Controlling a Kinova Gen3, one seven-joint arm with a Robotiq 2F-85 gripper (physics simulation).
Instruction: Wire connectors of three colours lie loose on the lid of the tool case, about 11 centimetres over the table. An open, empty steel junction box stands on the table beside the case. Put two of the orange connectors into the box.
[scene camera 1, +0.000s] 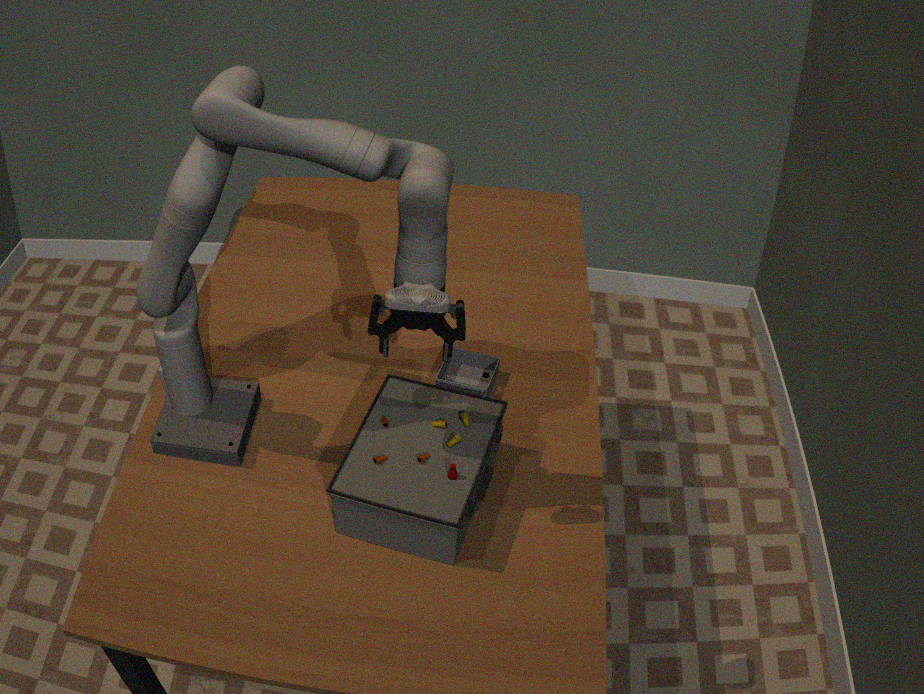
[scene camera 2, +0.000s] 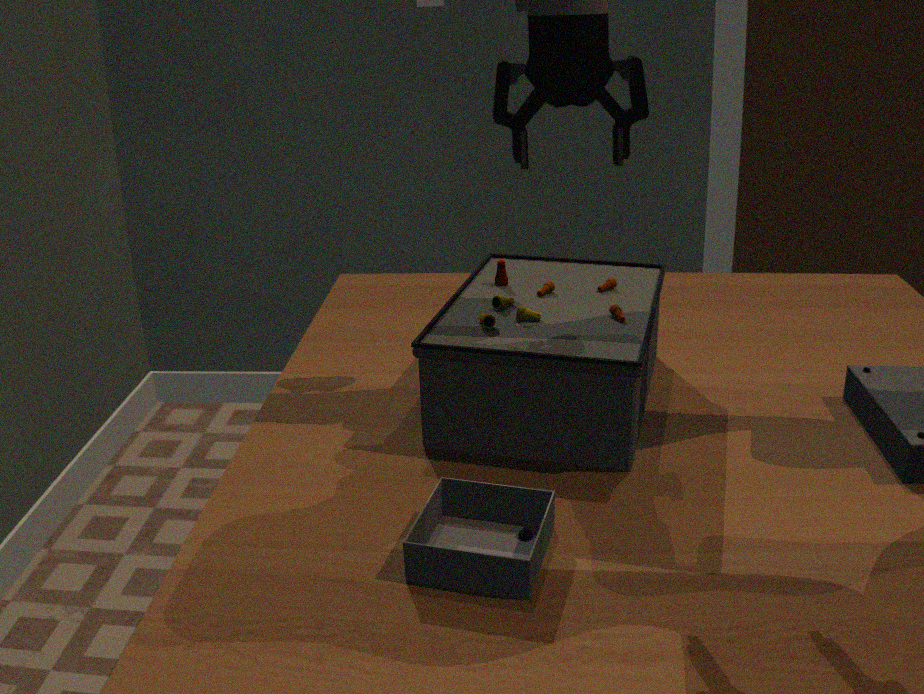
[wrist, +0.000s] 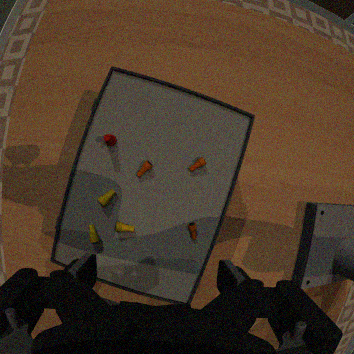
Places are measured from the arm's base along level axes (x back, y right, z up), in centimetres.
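Pixels of known places: gripper, fingertip midpoint: (scene camera 1: 415, 355) (scene camera 2: 571, 166) (wrist: 156, 271); arm's base at its link origin: (scene camera 1: 191, 399) (wrist: 344, 255).
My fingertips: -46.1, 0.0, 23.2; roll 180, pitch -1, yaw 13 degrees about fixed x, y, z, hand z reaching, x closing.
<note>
For each thing: its middle in the pictures, then the offset to it from my fingertips, as dx, dy, dz. "spot": a spot on its surface instead. Level surfaces: height alone.
- grey lid at a spot on its surface: (scene camera 2: 575, 270) (wrist: 178, 111) (scene camera 1: 394, 494) spot: -1.3, +15.4, -15.8
- open steel junction box at the middle of its body: (scene camera 2: 482, 535) (scene camera 1: 467, 375) -3.4, -26.4, -25.3
- red connector at the middle of its body: (scene camera 2: 501, 272) (wrist: 108, 138) (scene camera 1: 452, 471) -9.0, +9.0, -14.4
- table at its surface level: dz -27.1
Three orange connectors lie apart on the grey lid (scene camera 1: 403, 489) (scene camera 2: 575, 270) (wrist: 165, 110) of the tool case: one (scene camera 1: 384, 422) (scene camera 2: 616, 313) (wrist: 193, 231) near the lid's edge on the robot base's side, one (scene camera 1: 380, 459) (scene camera 2: 606, 285) (wrist: 197, 164) farther along that side, and one (scene camera 1: 423, 457) (scene camera 2: 546, 288) (wrist: 144, 169) nearer the middle. The open steel junction box (scene camera 1: 467, 375) (scene camera 2: 470, 570) stands on the table beside the case, with a small dark round spot inside at one side. My gripper (scene camera 1: 416, 352) (scene camera 2: 571, 162) (wrist: 156, 271) is open and empty, high above the lid's box-side end.
Yellow connectors (scene camera 1: 439, 423) (scene camera 2: 528, 315) (wrist: 125, 227) lie in a loose group on the lid. A red connector (scene camera 1: 452, 472) (scene camera 2: 501, 273) (wrist: 110, 140) stands upright on it. The robot's base plate (scene camera 1: 205, 429) (scene camera 2: 888, 418) (wrist: 320, 245) is on the table (scene camera 1: 336, 597) beside the case.
</note>
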